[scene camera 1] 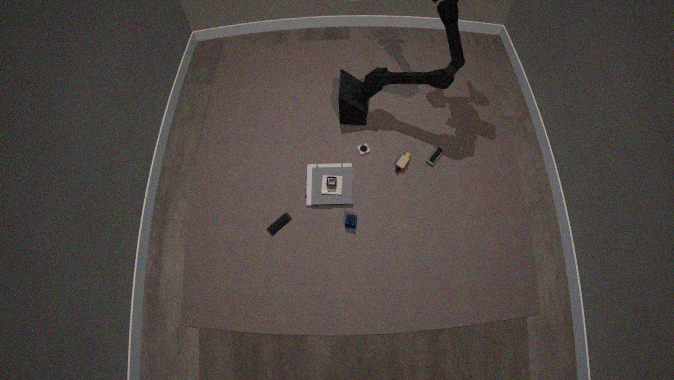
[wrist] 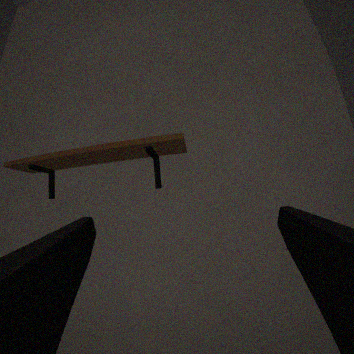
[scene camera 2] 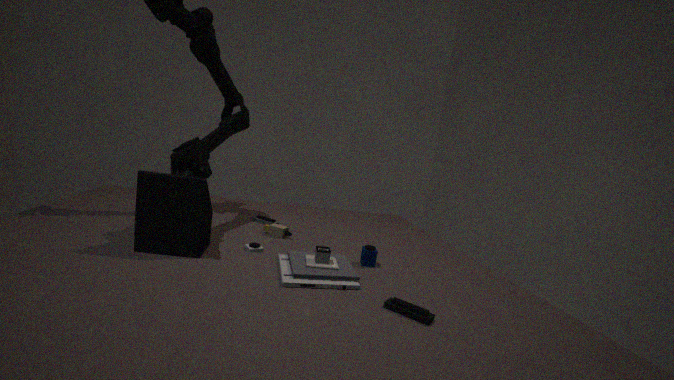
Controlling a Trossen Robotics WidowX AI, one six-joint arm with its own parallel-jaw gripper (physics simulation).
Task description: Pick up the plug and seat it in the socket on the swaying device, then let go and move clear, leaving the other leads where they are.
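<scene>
The plug [scene camera 1: 403, 161] [scene camera 2: 278, 230], a cream block with a yellow tip and a dark rear end, lies on the mat right of the device. The device is a grey plate [scene camera 1: 321, 199] [scene camera 2: 300, 271] on a white base. The socket [scene camera 1: 331, 181] [scene camera 2: 323, 255], a small upright box with a dark-rimmed opening, stands on a white square at its middle. My gripper [wrist: 186, 221] is open and empty, raised high and facing a wall. The gripper's fingers do not show in either scene view; the arm runs up out of both.
A white piece with a dark disc [scene camera 1: 363, 149] [scene camera 2: 254, 246], a grey-and-black piece [scene camera 1: 435, 156] [scene camera 2: 265, 219], a blue block [scene camera 1: 351, 220] [scene camera 2: 369, 256] and a black bar [scene camera 1: 279, 224] [scene camera 2: 409, 310] lie around the device. A wooden shelf [wrist: 115, 152] shows on the wall.
</scene>
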